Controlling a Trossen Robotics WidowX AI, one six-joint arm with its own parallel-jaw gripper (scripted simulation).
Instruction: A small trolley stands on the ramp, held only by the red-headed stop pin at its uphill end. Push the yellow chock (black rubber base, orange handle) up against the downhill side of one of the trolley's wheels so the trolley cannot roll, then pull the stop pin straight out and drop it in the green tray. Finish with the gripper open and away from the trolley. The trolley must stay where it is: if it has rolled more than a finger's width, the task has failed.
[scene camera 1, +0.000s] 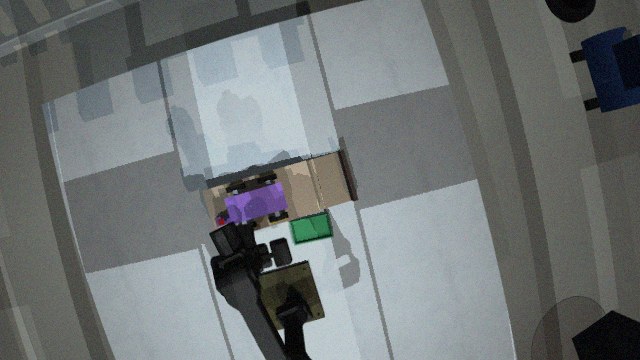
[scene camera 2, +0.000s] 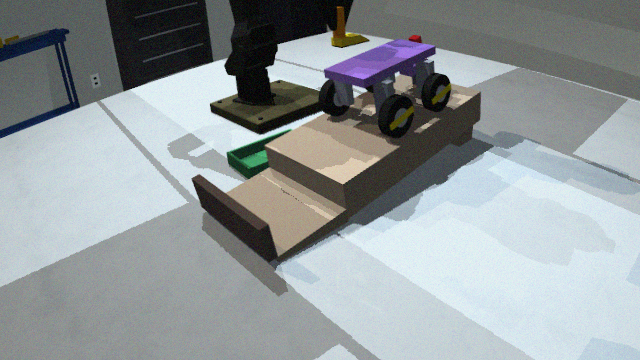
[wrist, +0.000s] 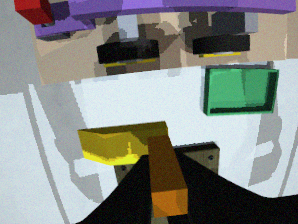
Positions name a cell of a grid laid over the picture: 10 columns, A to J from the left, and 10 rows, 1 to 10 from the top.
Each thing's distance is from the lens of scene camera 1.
gripper (scene camera 1: E8): 0.97 m
purple-decked trolley (scene camera 1: D6): 0.97 m
green tray (scene camera 1: E7): 1.12 m
The marked spots on the green tray and the purple-decked trolley are 0.26 m apart.
